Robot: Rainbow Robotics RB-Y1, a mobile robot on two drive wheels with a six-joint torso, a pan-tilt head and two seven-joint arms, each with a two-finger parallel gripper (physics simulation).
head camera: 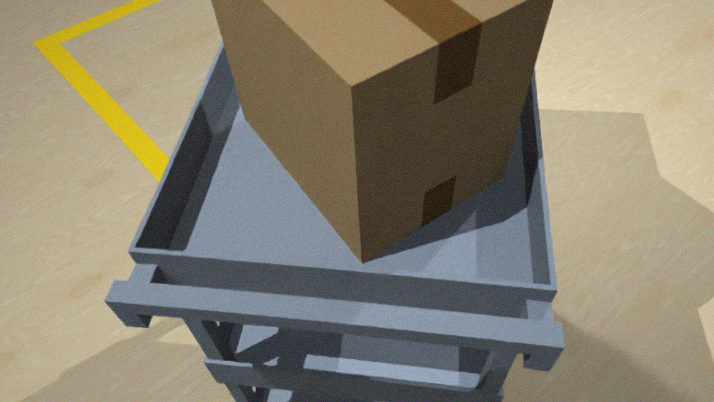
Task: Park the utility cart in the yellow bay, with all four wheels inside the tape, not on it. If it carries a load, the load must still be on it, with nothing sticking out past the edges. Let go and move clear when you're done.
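Places are measured from the robot's base along level axes (x up, y right, z ahead), in millimetres.
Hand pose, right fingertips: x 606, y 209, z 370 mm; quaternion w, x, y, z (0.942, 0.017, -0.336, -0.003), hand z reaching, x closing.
Note:
Each offset is from my right fingertips to the top centre of the thing. "*": to the spot under its first point. Level surfaces: height alone.
The grey utility cart [330, 309] stands close in front of me, its push handle bar across the lower part of the view. A large brown cardboard box @[* dx +343, dy -355, dz +298 mm] [300, 120] with darker tape sits upright on the cart's top tray, turned at an angle to the tray's sides. Its near corner is close to the tray's near edge; its far end is cut off by the top of the view. The yellow tape [100, 100] of the bay shows at the upper left, running behind the cart's left side. The cart's wheels do not show. Neither of my grippers is in view.
Below the top tray, part of the cart's lower shelves @[* dx -133, dy -226, dz +210 mm] [400, 370] shows. Shadows fall on the wooden floor @[dx -605 mm] [625, 240] to the right and at the lower left of the cart.

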